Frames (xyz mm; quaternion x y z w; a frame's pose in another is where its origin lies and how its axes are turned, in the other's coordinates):
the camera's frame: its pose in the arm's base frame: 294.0 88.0 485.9 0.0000 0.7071 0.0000 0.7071
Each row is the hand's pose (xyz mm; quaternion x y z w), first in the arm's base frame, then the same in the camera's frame.
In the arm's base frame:
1: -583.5 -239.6 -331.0 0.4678 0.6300 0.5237 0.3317
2: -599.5 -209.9 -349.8 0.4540 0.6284 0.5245 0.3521
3: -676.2 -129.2 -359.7 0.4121 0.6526 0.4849 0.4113
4: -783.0 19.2 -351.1 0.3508 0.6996 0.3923 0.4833
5: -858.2 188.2 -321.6 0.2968 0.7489 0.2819 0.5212
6: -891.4 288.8 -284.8 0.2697 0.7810 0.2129 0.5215
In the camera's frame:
1: 816.9 -327.6 -877.5 -0.0395 0.2109 0.7011 0.6800
2: 835.7 -297.9 -893.5 -0.0498 0.1954 0.6919 0.6933
3: 845.6 -217.2 -970.2 -0.0515 0.1706 0.6343 0.7523
4: 837.0 -68.8 -1077.0 -0.0293 0.1529 0.5255 0.8364
5: 807.5 100.2 -1152.2 0.0105 0.1610 0.4092 0.8981
6: 770.7 200.8 -1185.4 0.0402 0.1835 0.3413 0.9210

